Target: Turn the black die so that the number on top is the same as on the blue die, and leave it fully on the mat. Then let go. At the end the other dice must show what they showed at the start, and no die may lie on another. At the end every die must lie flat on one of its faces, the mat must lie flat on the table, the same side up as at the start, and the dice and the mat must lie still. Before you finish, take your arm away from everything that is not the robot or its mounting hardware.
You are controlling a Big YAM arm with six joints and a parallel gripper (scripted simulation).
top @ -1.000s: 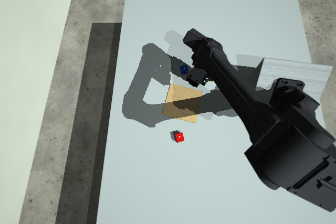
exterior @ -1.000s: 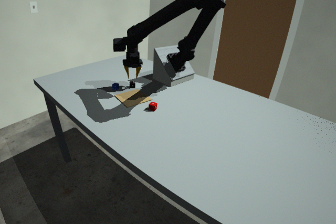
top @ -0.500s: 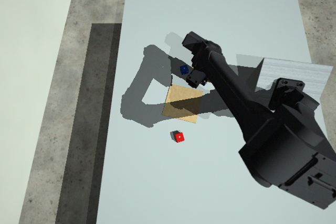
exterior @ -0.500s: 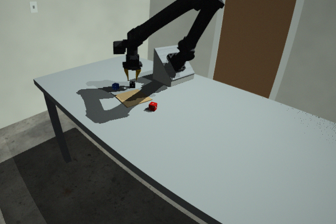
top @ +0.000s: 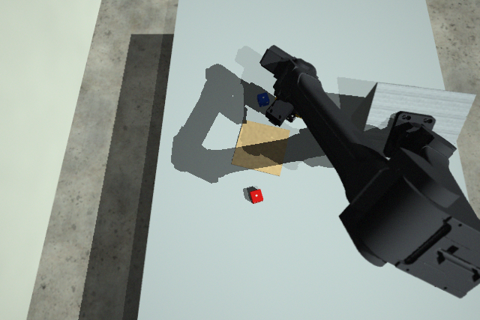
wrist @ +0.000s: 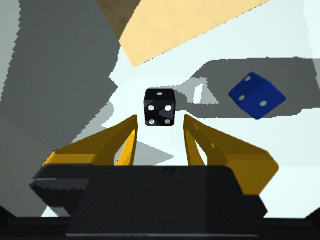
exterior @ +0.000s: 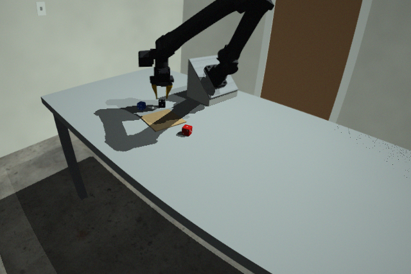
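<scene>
The black die lies 30 mm below my hand. Round my hand: red die 250 mm to the left, 60 mm ahead, 30 mm below; then blue die 90 mm ahead, 30 mm to the right, 30 mm below; then tan mat 110 mm to the left, 70 mm ahead, 50 mm below.
</scene>
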